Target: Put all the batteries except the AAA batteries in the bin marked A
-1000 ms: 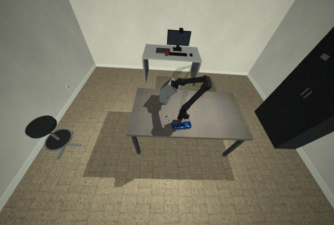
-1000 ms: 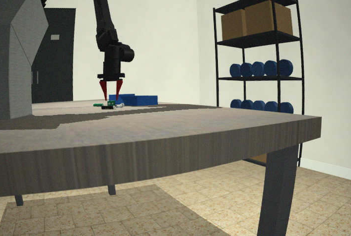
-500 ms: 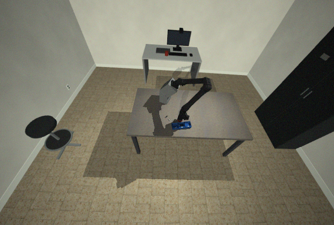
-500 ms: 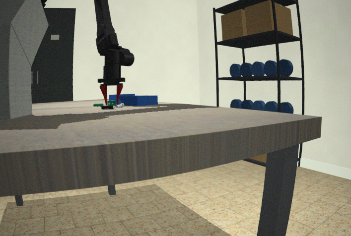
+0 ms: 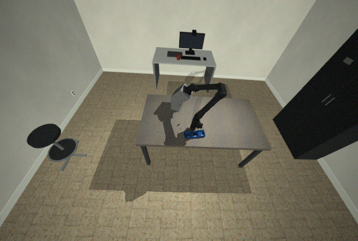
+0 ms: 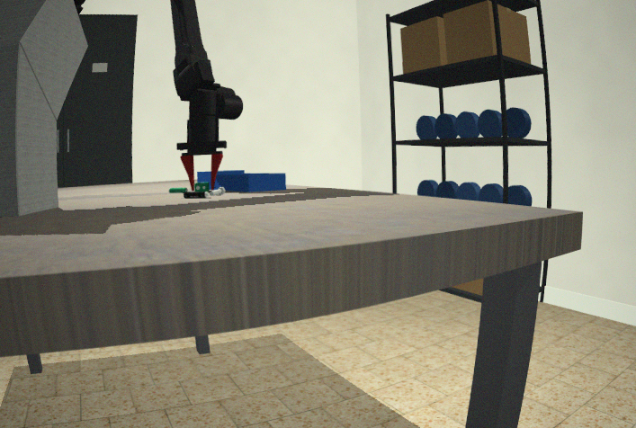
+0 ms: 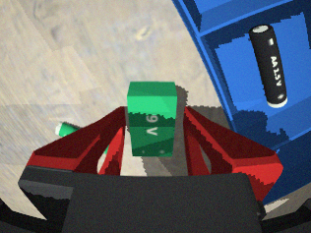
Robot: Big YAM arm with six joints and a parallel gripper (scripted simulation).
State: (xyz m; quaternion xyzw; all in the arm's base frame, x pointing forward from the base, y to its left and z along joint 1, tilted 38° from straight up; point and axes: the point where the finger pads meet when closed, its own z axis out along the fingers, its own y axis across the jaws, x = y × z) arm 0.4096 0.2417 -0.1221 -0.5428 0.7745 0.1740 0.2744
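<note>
Now: hand 10 mm to the left of the green 9 V battery. Also, from my hand: white bolt 140 mm to the right; thin green battery 50 mm behind, 10 mm below; blue tray 80 mm ahead, 20 mm to the left, 10 mm above.
</note>
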